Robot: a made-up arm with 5 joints.
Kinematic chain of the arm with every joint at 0, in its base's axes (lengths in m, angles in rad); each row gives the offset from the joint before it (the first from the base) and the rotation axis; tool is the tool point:
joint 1: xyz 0 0 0.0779 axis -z
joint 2: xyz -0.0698 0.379 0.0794 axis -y
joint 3: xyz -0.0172 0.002 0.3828 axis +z
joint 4: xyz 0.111 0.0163 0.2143 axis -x
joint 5: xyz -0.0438 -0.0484 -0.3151 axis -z
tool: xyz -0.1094 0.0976 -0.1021
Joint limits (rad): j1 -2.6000..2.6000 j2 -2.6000..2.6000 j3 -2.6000..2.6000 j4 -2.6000..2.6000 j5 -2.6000..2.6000
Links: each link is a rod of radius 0.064 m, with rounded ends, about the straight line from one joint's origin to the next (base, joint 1, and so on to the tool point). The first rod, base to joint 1, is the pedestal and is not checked.
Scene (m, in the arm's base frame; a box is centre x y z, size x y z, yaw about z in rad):
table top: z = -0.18
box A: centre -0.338 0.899 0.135 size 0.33 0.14 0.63 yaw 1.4
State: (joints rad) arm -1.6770 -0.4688 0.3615 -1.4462 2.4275
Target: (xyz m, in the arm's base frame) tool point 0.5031 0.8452 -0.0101
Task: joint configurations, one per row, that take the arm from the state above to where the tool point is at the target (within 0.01 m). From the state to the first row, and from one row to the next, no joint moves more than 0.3 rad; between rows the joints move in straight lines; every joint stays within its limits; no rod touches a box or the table.
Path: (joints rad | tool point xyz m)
1: -1.4352 -0.5496 0.3167 -1.6841 2.3725 | -0.8147 0.4013 0.6445
2: -1.1935 -0.6304 0.2719 -1.9219 2.3175 | -0.6329 0.6903 0.6850
3: -0.9517 -0.7113 0.2271 -2.1598 2.2625 | -0.3379 0.8990 0.7004
4: -0.7171 -0.9235 0.0289 -2.0792 2.2752 | -0.0164 1.0225 0.4784
5: -0.4825 -1.1358 -0.1694 -1.9986 2.2879 | 0.2855 0.9936 0.2334
6: -0.2479 -1.3481 -0.3676 -1.9179 2.3005 | 0.5031 0.8452 -0.0101

